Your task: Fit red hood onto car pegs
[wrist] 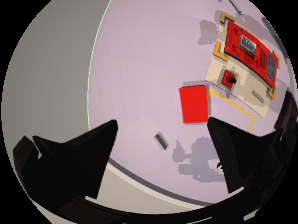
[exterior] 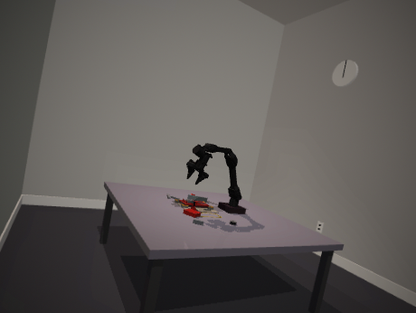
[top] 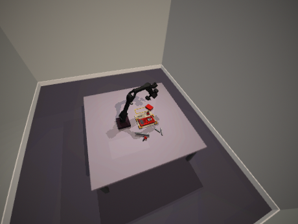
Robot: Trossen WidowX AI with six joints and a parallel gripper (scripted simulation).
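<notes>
Now: gripper tip 19 cm above the red hood, 3 cm to the right of it and 3 cm past it. The rest, counted from my gripper tip: grey piece: 37 cm to the right, 20 cm below, 7 cm behind.
</notes>
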